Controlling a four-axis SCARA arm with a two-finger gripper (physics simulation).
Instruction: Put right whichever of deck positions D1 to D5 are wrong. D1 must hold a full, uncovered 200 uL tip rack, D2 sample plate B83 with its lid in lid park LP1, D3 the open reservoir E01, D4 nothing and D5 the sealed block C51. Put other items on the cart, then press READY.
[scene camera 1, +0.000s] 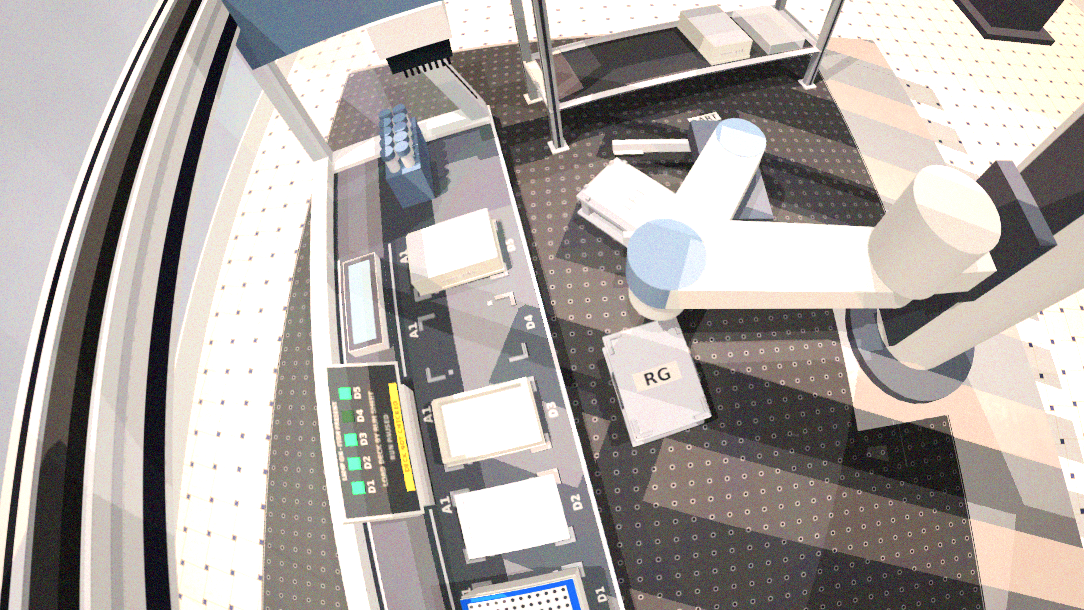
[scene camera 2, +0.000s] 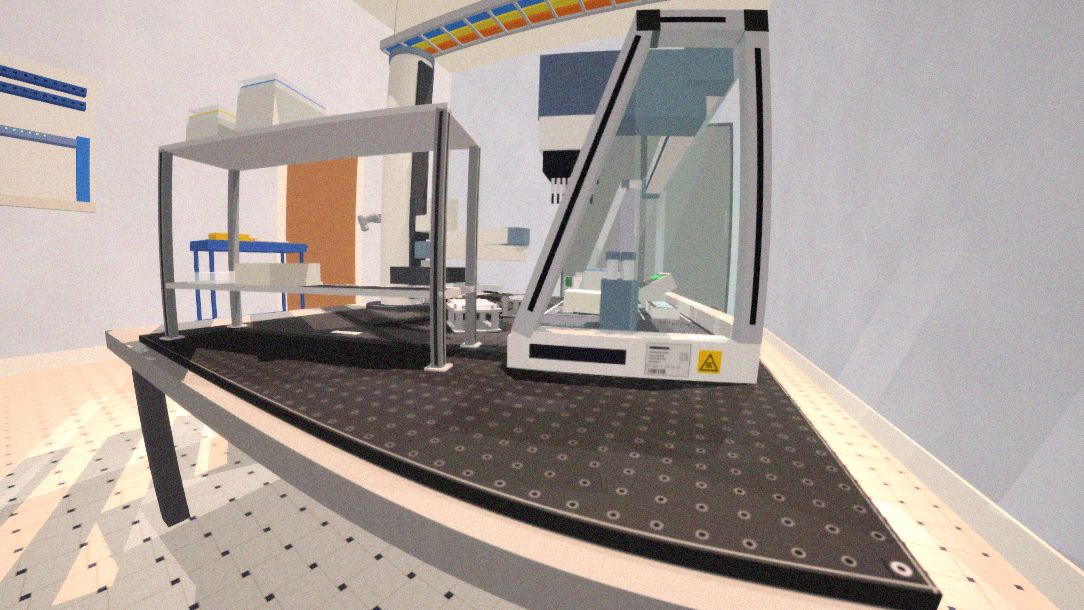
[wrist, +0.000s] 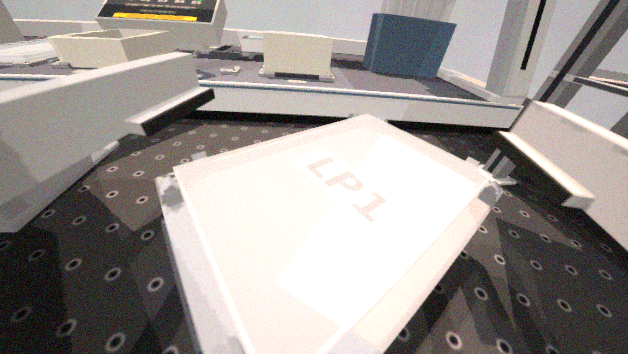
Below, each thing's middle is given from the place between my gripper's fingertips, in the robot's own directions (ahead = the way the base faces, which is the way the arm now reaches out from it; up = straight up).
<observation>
Right now the piece marked RG (scene camera 1: 659, 386) is 270 mm to the left of my hand, 40 mm below it and 30 mm behind it. Round my hand: cream trough (scene camera 1: 501, 419) (320 mm to the left, 190 mm ahead, 20 mm below).
</observation>
